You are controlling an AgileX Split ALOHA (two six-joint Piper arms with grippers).
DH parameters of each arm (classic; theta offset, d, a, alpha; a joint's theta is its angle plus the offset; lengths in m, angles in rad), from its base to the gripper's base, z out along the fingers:
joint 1: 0 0.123 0 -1.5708
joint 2: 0.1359 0 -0.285 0
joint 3: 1.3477 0 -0.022 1.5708
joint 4: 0 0.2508 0 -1.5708
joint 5: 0 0 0.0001 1.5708
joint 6: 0 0.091 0 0
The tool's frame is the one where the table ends.
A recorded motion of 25 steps. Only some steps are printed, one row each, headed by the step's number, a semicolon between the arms.
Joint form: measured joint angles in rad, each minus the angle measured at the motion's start. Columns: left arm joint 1, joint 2, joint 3, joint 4, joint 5, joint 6; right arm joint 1, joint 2, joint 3, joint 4, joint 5, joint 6.
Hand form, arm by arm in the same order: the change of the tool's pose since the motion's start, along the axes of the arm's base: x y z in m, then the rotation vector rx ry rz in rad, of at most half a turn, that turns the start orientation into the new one. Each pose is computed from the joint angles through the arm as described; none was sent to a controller.
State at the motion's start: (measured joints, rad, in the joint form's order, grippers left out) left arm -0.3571 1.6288 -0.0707 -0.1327 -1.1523 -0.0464; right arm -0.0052 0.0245 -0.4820 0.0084 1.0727 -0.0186
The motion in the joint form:
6: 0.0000 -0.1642 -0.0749 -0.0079 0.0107 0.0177; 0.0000 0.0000 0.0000 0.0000 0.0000 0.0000
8: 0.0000 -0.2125 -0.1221 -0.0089 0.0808 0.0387; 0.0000 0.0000 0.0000 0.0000 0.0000 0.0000
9: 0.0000 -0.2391 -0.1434 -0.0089 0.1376 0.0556; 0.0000 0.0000 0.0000 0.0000 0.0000 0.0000
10: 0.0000 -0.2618 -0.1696 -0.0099 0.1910 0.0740; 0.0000 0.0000 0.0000 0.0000 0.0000 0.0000
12: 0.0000 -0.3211 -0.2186 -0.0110 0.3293 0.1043; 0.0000 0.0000 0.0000 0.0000 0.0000 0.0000
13: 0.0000 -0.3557 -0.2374 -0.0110 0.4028 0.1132; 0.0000 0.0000 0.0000 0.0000 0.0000 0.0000
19: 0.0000 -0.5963 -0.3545 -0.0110 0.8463 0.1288; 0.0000 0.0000 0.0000 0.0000 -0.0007 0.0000
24: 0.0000 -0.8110 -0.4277 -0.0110 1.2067 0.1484; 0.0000 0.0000 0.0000 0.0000 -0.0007 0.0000
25: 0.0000 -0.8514 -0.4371 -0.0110 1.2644 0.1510; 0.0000 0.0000 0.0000 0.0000 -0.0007 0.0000
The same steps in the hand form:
6: 0.0142 -0.0047 0.0435 -0.0659 -0.2169 0.0038; 0.0000 0.0000 0.0000 0.0000 0.0000 0.0000
8: 0.0215 -0.0077 0.0568 -0.0641 -0.2427 -0.0018; 0.0000 0.0000 0.0000 0.0000 0.0000 0.0000
9: 0.0239 -0.0090 0.0619 -0.0522 -0.2361 -0.0079; 0.0000 0.0000 0.0000 0.0000 0.0000 0.0000
10: 0.0273 -0.0106 0.0680 -0.0402 -0.2341 -0.0136; 0.0000 0.0000 0.0000 0.0000 0.0000 0.0000
12: 0.0310 -0.0131 0.0806 -0.0187 -0.2082 -0.0286; 0.0000 0.0000 0.0000 0.0000 0.0000 0.0000
13: 0.0306 -0.0137 0.0866 -0.0122 -0.1893 -0.0368; 0.0000 0.0000 0.0000 0.0000 0.0000 0.0000
19: 0.0146 -0.0130 0.1334 -0.0134 -0.1028 -0.0874; 0.0000 0.0000 0.0001 0.0000 -0.0007 0.0000
24: -0.0191 -0.0054 0.1667 0.0053 -0.0366 -0.1407; 0.0000 0.0000 0.0001 0.0000 -0.0007 0.0000
25: -0.0268 -0.0033 0.1717 0.0079 -0.0299 -0.1496; 0.0000 0.0000 0.0001 0.0000 -0.0007 0.0000

